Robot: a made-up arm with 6 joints.
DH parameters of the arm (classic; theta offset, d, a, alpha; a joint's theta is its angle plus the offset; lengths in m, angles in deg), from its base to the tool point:
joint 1: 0 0.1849 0 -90
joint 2: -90 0 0.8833 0
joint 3: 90 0.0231 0 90
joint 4: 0 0.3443 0 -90
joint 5: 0 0 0 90
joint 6: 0 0.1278 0 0
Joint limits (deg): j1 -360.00..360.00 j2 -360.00..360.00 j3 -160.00..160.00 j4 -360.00..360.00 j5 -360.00..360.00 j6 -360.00..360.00
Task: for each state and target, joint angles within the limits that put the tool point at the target. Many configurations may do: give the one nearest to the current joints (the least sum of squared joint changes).
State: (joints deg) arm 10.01 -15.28 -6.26 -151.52 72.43 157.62
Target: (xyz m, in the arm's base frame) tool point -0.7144 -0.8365 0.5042
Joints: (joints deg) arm 47.60 -58.13 -37.57 -151.92 81.96 157.62
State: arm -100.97 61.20 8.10 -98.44 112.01 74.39
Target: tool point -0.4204 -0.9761 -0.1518
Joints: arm -108.88 99.13 36.31 -87.71 124.69 74.39
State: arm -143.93 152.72 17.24 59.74 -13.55 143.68
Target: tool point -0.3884 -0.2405 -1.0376
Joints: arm -147.41 148.70 33.59 61.00 -15.40 143.68
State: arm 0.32 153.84 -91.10 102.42 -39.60 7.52
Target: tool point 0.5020 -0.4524 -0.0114
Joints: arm -37.01 135.90 -129.23 95.03 -40.23 7.52
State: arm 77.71 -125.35 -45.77 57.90 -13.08 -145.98
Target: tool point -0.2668 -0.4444 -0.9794
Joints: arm 59.95 -141.80 -40.48 57.73 -7.83 -145.98
